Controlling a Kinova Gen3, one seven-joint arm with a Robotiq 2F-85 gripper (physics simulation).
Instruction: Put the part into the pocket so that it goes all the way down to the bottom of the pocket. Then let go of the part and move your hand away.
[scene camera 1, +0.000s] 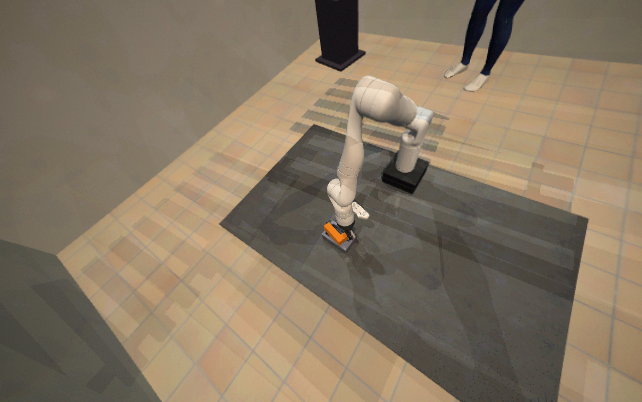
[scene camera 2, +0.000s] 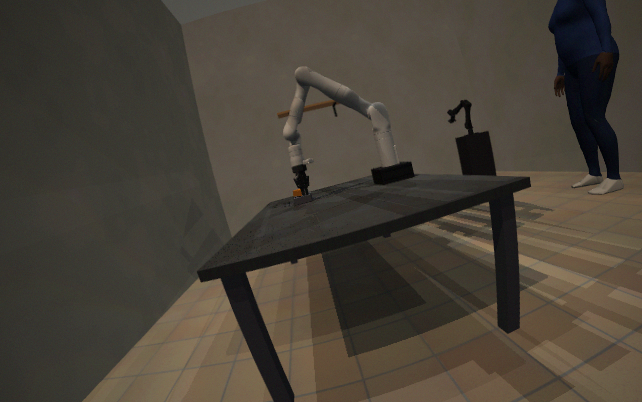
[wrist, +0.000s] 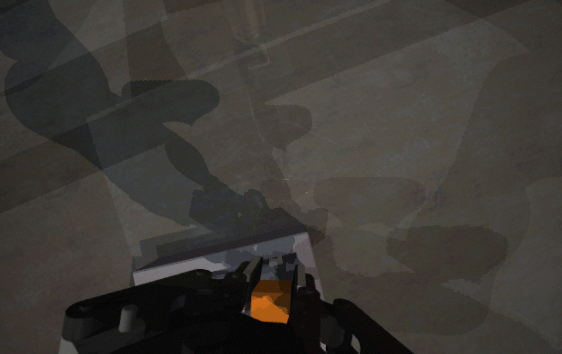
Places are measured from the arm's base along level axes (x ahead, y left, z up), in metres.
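Pixels of known places: gripper, fingertip midpoint: (scene camera 1: 348, 236) (scene camera 2: 305, 195) (wrist: 277, 273); arm's base, origin of the base link: (scene camera 1: 404, 165) (scene camera 2: 390, 165).
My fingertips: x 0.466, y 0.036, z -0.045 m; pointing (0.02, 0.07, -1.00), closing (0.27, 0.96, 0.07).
For each thing: its top centre in the pictures, then the offset to it from my fingertips. Level surfaces: height alone.
- orange part, middle of its top: (scene camera 1: 335, 229) (scene camera 2: 300, 188) dx +0.027, dy -0.049, dz +0.040 m
- grey block with the pocket, middle of its top: (wrist: 231, 311) (scene camera 1: 338, 234) (scene camera 2: 302, 195) dx +0.024, dy -0.037, dz +0.002 m
- dark table, its level: dz -0.034 m
An orange part (scene camera 1: 334, 233) (scene camera 2: 297, 192) (wrist: 270, 302) is held between the fingers of my gripper (scene camera 1: 348, 237) (scene camera 2: 304, 193) (wrist: 277, 273). The gripper is shut on it and points down. A grey block with the pocket (scene camera 1: 343, 247) (scene camera 2: 302, 200) (wrist: 308, 247) lies on the dark table, right below the part. In scene camera 1 the part covers much of the block. In the wrist view a stretch of the pocket opening shows ahead of the part, between the fingertips. How deep the part sits in the pocket is hidden.
The dark table (scene camera 1: 480, 280) (scene camera 2: 350, 215) carries the arm's black base (scene camera 1: 405, 173) (scene camera 2: 393, 173) behind the block. Away from the table stand a dark pedestal (scene camera 1: 338, 32) (scene camera 2: 476, 153) and a person (scene camera 1: 495, 40) (scene camera 2: 584, 75). Shadows of the arm fall across the table top.
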